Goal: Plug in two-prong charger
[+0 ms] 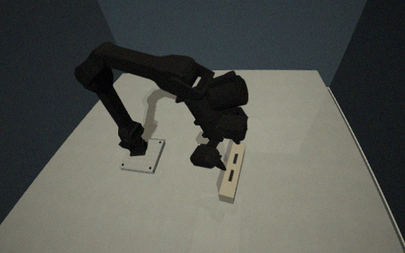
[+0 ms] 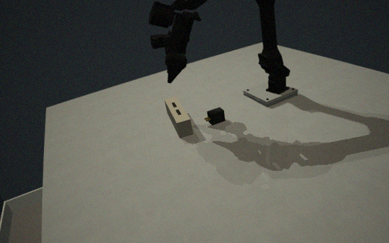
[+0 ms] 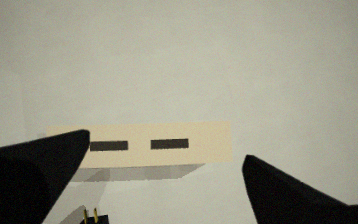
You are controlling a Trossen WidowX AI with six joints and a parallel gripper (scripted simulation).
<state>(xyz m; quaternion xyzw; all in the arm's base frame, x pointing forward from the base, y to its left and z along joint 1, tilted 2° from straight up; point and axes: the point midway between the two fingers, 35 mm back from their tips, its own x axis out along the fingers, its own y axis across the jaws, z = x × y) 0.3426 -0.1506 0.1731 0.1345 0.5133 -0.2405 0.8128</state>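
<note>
The dark two-prong charger is 14 cm below my gripper tip, 12 cm to the left of it and 6 cm behind it.
</note>
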